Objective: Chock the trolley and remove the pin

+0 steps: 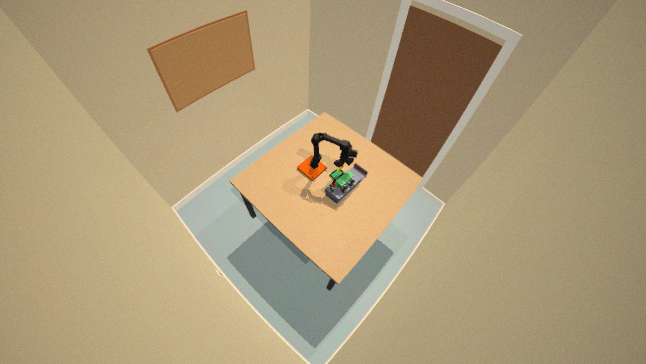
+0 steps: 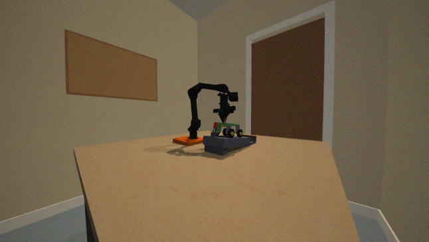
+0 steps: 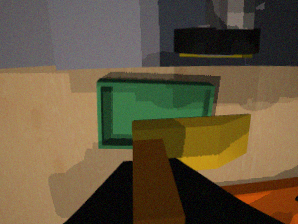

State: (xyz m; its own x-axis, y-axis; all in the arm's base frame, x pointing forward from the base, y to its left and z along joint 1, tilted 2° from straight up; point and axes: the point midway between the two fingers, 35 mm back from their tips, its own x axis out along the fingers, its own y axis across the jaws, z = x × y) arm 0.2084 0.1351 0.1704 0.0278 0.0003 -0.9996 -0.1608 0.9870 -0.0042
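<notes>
Now: the red-headed stop pin 12 cm ahead of my gripper tip, 19 cm to the right of it and 2 cm below it. From my gripper tip the other things lie so: yellow chock: 2 cm to the right, 1 cm below; then trolley: 12 cm ahead, 8 cm to the right, 4 cm below; then grey ramp: 12 cm ahead, 8 cm to the right, 11 cm below.
</notes>
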